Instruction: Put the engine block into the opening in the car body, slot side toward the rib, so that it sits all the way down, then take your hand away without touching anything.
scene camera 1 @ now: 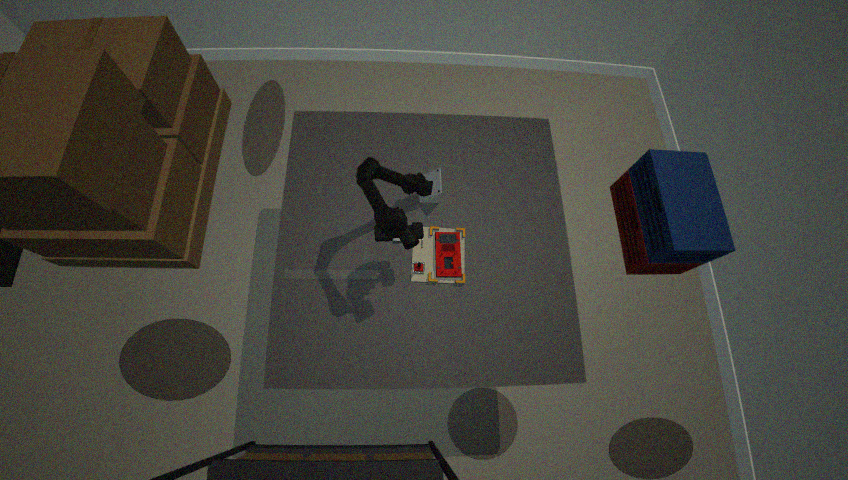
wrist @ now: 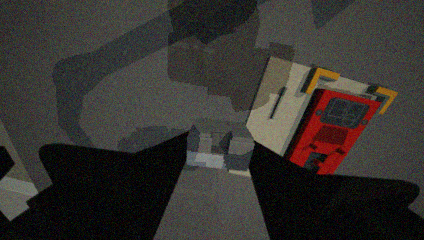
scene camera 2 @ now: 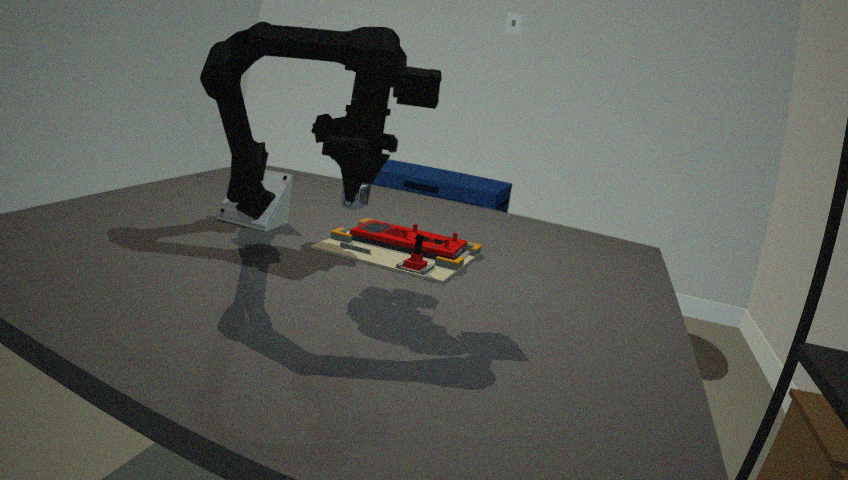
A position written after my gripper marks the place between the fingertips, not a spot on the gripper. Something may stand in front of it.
Observation:
My gripper (scene camera 2: 355, 198) carries a grey engine block. Further things: a red car body (scene camera 2: 390, 236).
The red car body is seen too in scene camera 1 (scene camera 1: 447, 244). My gripper shows as well in the wrist view (wrist: 218, 139).

